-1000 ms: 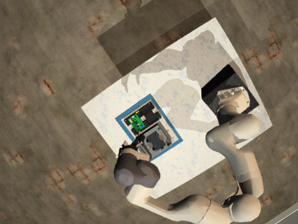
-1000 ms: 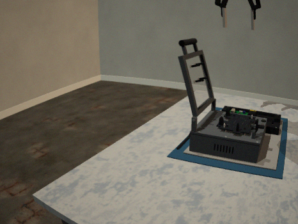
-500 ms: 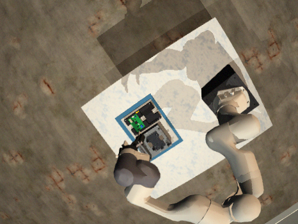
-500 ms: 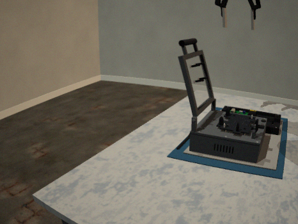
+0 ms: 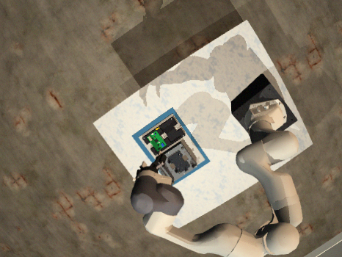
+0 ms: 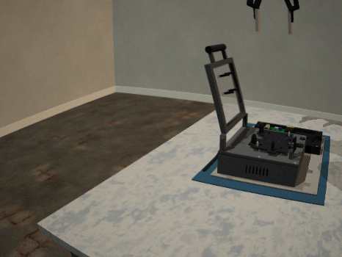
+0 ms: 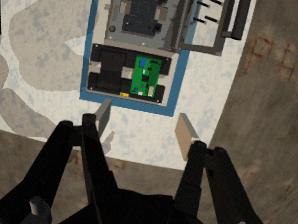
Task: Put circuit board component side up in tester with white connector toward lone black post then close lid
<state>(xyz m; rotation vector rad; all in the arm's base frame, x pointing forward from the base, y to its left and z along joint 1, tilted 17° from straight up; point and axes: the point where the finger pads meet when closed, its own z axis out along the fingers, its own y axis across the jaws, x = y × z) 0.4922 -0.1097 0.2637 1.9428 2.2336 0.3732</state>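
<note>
The green circuit board lies 310 mm below my hand. The rest, counted from my hand: tester nest: 260 mm below, 170 mm to the left, 60 mm behind; then tester lid: 180 mm to the left, 150 mm below, 60 mm ahead.
</note>
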